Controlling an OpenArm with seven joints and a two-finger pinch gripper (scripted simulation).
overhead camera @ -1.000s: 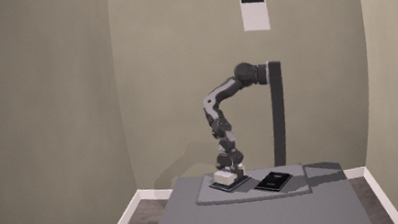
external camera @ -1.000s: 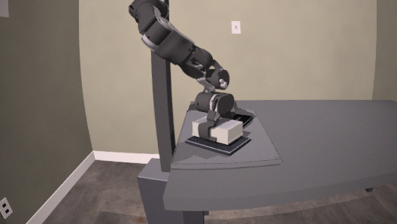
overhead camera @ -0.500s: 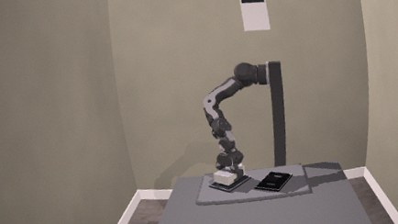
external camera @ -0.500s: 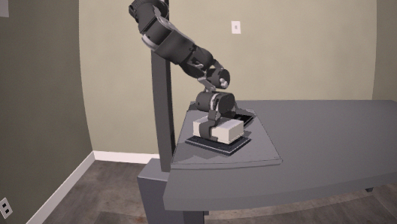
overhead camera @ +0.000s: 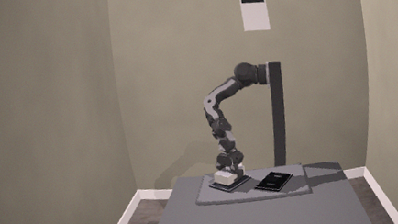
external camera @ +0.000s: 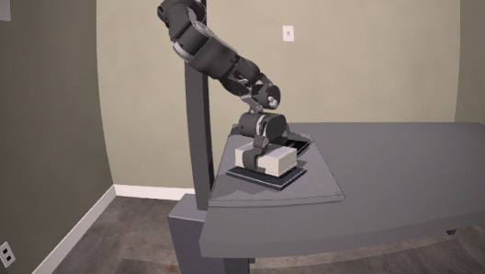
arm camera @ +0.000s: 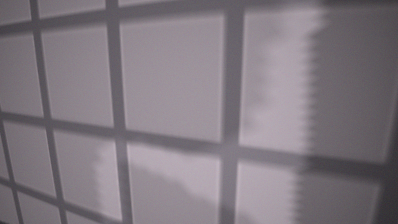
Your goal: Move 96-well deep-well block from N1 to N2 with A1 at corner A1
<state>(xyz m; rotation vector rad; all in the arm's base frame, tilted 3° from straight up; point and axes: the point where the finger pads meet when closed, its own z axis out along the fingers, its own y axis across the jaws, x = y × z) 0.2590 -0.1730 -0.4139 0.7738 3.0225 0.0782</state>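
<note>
My gripper is now 20 mm below the white deep-well block. Round my hand: plate nest N1 (20 mm ahead, 210 mm to the left, 20 mm below); then A1 mark (40 mm behind, 80 mm to the left, 20 mm below); then plate nest N2 (20 mm below).
</note>
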